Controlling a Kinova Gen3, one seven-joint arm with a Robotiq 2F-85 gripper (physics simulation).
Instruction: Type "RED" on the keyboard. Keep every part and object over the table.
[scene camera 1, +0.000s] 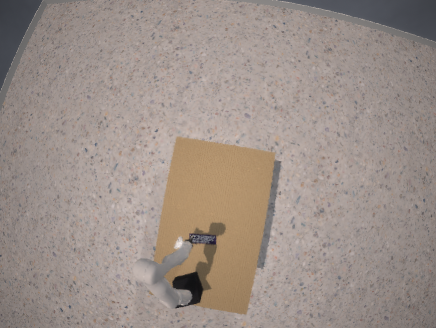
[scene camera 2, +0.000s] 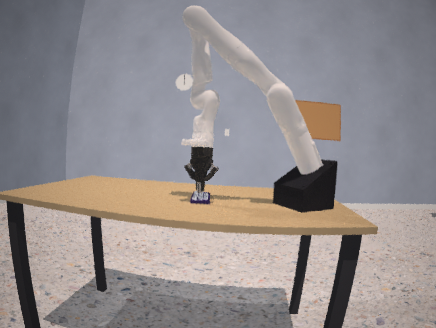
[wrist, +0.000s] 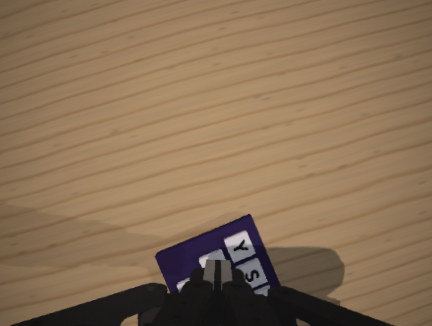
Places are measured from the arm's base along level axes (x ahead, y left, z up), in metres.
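Pixels of known places: gripper, fingertip midpoint: (scene camera 1: 191, 239) (scene camera 2: 199, 192) (wrist: 217, 276); arm's base at its link origin: (scene camera 1: 186, 296) (scene camera 2: 310, 167).
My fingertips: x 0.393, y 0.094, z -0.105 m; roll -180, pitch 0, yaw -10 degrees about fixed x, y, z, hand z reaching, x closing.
Ahead of a thing's pixels: the offset from my fingertips to its middle. Level surfaces: height alone.
The purple keyboard @[dx +0.018, dy -0.082, dz -0.030 m] (scene camera 1: 202, 242) (scene camera 2: 200, 201) (wrist: 185, 251) with white letter keys lies flat on the table. My gripper (scene camera 2: 200, 192) (wrist: 217, 276) is shut and empty, pointing straight down. Its fingertips are down at the keys near one end of the keyboard; whether they touch or press a key is too fine to tell. In the wrist view they overlap the E key @[dx -0.002, dy +0.000, dz -0.024 m] (wrist: 212, 257), whose letter is hidden. The Y key @[dx +0.016, dy +0.009, dz -0.024 m] (wrist: 240, 246) and the S key @[dx +0.021, dy -0.010, dz -0.024 m] (wrist: 251, 274) show beside them. The R and D keys cannot be made out.
The wooden table @[dz -0.039 m] (scene camera 1: 220, 185) (scene camera 2: 125, 200) stands on a speckled floor. The arm's black base (scene camera 1: 195, 281) (scene camera 2: 310, 192) is at one end of the table. The arm's shadow falls across the table beside the keyboard.
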